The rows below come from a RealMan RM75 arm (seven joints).
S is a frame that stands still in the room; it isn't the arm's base.
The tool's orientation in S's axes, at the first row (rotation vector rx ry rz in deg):
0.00 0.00 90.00
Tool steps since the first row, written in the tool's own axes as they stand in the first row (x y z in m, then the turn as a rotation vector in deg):
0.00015 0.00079 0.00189 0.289 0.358 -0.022
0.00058 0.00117 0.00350 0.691 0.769 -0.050
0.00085 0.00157 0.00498 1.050 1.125 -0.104
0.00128 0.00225 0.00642 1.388 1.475 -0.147
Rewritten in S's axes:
-0.00079 0.00015 0.00189 -0.358 0.289 -0.022
-0.00117 0.00058 0.00350 -0.769 0.691 -0.050
-0.00157 0.00085 0.00498 -1.125 1.050 -0.104
-0.00225 0.00128 0.00642 -1.475 1.388 -0.147

